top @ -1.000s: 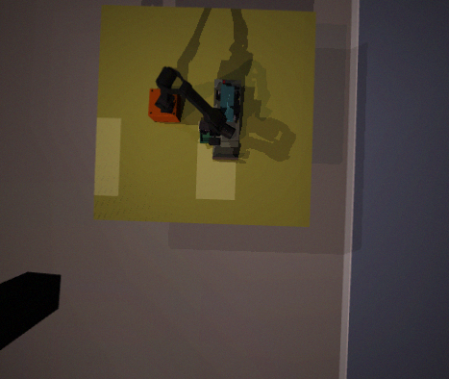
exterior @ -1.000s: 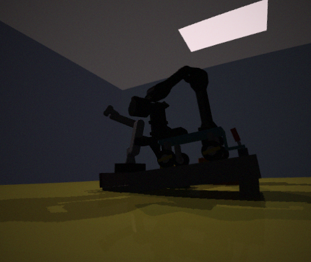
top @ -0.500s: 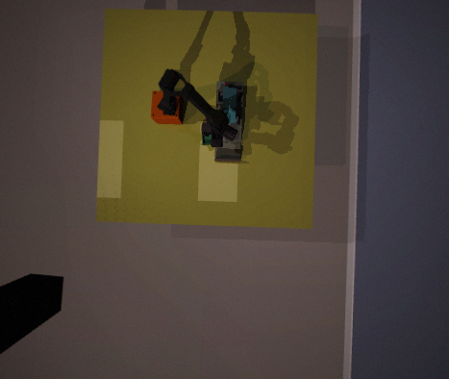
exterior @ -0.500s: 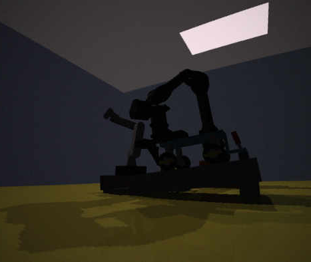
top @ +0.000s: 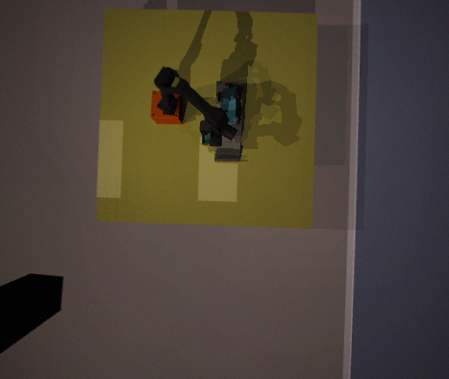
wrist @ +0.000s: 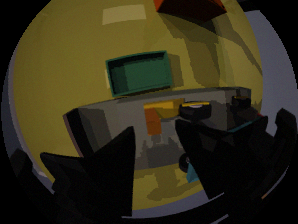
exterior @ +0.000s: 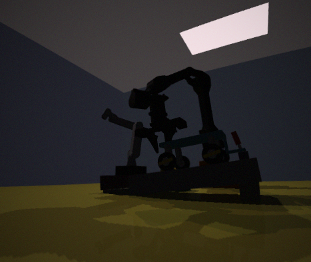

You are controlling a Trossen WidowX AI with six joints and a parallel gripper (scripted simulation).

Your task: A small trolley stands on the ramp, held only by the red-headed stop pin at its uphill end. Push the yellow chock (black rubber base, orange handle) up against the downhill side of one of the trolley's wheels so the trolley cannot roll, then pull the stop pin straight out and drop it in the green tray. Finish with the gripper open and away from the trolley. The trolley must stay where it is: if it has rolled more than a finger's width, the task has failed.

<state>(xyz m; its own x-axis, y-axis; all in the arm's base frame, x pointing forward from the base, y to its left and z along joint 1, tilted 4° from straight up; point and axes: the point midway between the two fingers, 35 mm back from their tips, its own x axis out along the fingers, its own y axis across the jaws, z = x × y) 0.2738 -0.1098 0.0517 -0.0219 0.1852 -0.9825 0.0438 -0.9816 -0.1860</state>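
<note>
Now: gripper tip 3 cm to the right of the yellow chock and 5 cm above it. From my gripper tip the other things lie so: red-headed stop pin: 3 cm ahead, 25 cm to the left; then trolley: 6 cm ahead, 14 cm to the left, 2 cm below.
</note>
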